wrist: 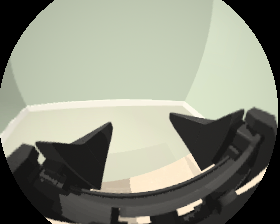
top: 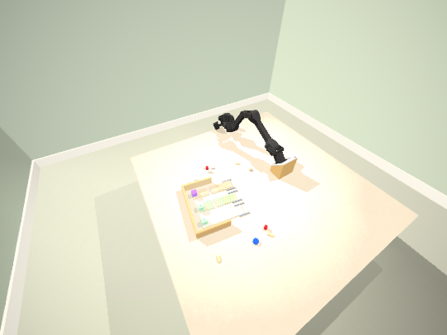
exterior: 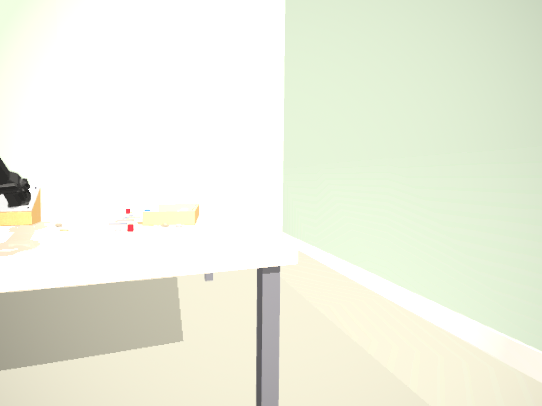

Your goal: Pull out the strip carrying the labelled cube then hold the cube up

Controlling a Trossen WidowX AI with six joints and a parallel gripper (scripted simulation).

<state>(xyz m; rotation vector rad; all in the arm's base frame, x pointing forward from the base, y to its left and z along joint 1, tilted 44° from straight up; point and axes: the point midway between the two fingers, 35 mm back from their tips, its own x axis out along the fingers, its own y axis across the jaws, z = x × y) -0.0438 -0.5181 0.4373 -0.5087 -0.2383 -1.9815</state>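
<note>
My gripper tip is 48 cm short of the teal-dotted strip, 67 cm to the right of it and 3 cm above it.
</note>
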